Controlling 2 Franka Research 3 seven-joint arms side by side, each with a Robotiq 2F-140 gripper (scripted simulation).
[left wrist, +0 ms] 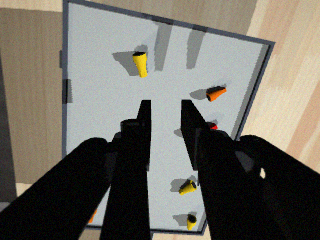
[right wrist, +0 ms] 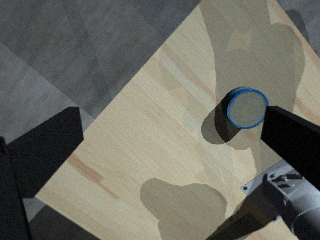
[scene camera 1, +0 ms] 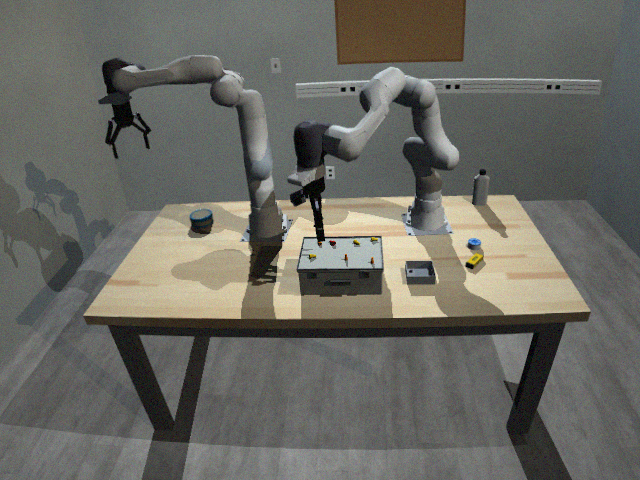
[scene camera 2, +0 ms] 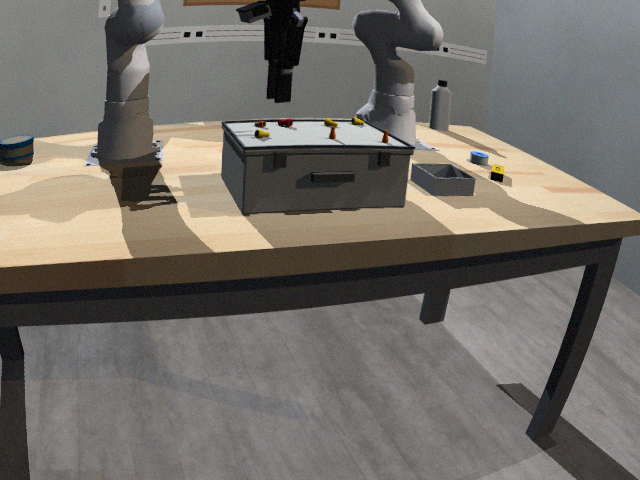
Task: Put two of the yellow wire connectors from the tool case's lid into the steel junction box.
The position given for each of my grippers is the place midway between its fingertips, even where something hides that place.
In view: my left gripper (scene camera 2: 278, 99), my right gripper (scene camera 1: 132, 153), a grey bottle (scene camera 2: 441, 97) and a grey tool case (scene camera 2: 358, 154).
The grey tool case also shows in the left wrist view (left wrist: 101, 86) and in scene camera 1 (scene camera 1: 328, 273). My left gripper is seen too in the left wrist view (left wrist: 166, 114) and in scene camera 1 (scene camera 1: 320, 238). My right gripper also shows in the right wrist view (right wrist: 172, 123). The left wrist view misses the grey bottle: it is out of frame. The right wrist view does not show the grey bottle: it is out of frame.
